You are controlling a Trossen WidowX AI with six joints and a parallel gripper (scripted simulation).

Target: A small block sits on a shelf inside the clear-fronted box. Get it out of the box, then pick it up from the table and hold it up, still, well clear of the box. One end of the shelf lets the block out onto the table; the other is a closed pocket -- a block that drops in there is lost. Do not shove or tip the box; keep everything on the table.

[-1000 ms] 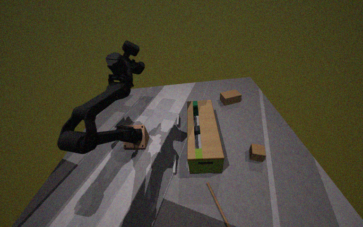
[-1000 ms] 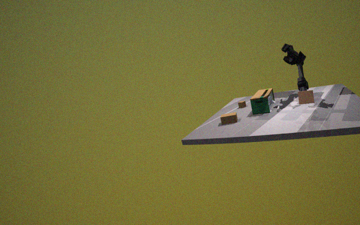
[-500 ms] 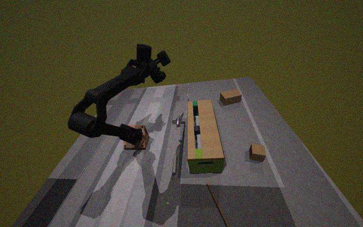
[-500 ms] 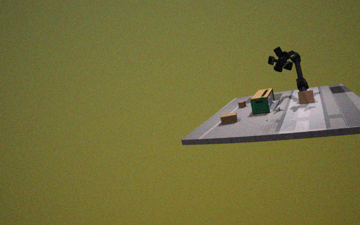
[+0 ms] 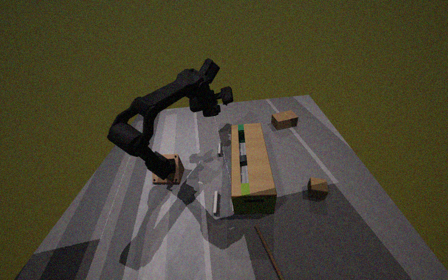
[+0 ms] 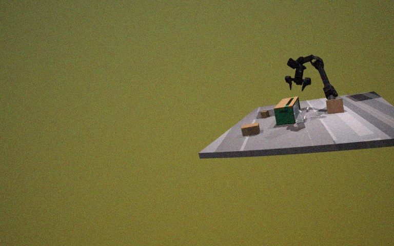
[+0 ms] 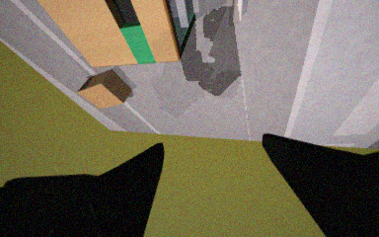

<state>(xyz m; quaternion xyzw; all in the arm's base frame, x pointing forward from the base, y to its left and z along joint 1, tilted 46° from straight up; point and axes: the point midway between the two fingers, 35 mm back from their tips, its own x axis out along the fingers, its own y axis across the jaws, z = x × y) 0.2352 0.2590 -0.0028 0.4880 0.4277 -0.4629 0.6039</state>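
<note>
Now: gripper tip 20 cm to the left of the box, 17 cm above it and 9 cm short of it. The rest, counted from my gripper tip: thin tan stick: 52 cm to the right, 23 cm below, 17 cm ahead.
</note>
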